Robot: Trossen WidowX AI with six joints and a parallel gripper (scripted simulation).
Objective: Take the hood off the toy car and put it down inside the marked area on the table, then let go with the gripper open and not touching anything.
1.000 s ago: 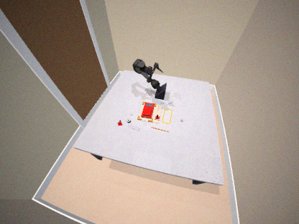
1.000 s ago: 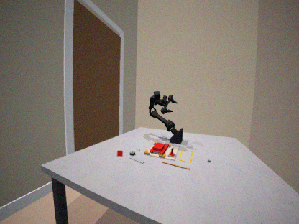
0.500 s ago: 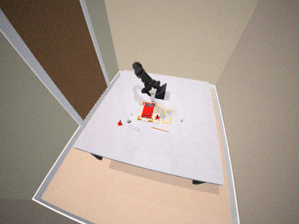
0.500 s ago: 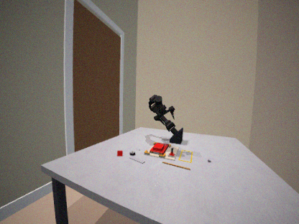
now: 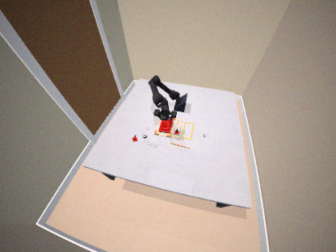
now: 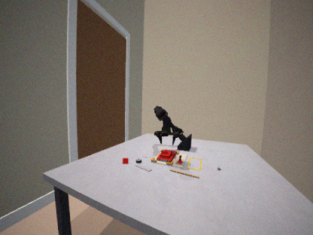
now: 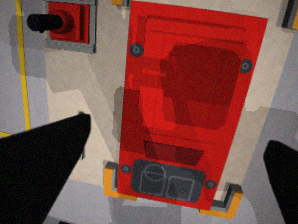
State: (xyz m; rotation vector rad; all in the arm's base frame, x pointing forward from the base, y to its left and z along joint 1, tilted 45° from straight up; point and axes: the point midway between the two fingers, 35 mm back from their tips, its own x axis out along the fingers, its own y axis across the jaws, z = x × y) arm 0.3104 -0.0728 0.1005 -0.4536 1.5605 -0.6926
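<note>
Right now my gripper tip is 70 mm above the red hood. Also, from my gripper tip: thin wooden stick 180 mm ahead, 140 mm to the left, 110 mm below; dark round part 120 mm ahead, 180 mm to the right, 100 mm below.
</note>
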